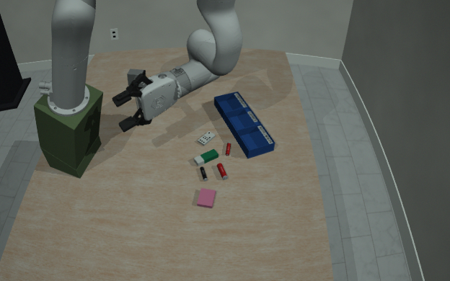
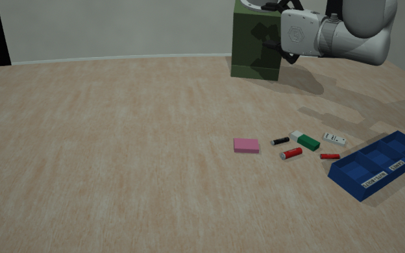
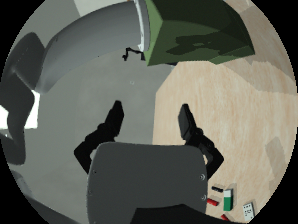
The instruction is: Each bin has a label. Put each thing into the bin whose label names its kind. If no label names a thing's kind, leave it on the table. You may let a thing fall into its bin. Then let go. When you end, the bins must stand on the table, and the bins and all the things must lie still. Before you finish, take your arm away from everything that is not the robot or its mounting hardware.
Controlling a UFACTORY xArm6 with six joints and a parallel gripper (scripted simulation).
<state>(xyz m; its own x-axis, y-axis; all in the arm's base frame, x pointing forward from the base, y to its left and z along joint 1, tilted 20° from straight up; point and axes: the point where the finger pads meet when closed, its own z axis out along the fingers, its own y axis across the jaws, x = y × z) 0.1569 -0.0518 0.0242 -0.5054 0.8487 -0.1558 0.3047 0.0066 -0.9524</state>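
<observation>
Now: the blue bin 330 mm ahead of my hand, 130 mm to the left of it and 190 mm below it. Round my hand: pink eraser (190 mm ahead, 120 mm to the right, 200 mm below); green-and-white eraser (200 mm ahead, 10 mm to the left, 200 mm below); black battery (190 mm ahead, 40 mm to the right, 200 mm below).
</observation>
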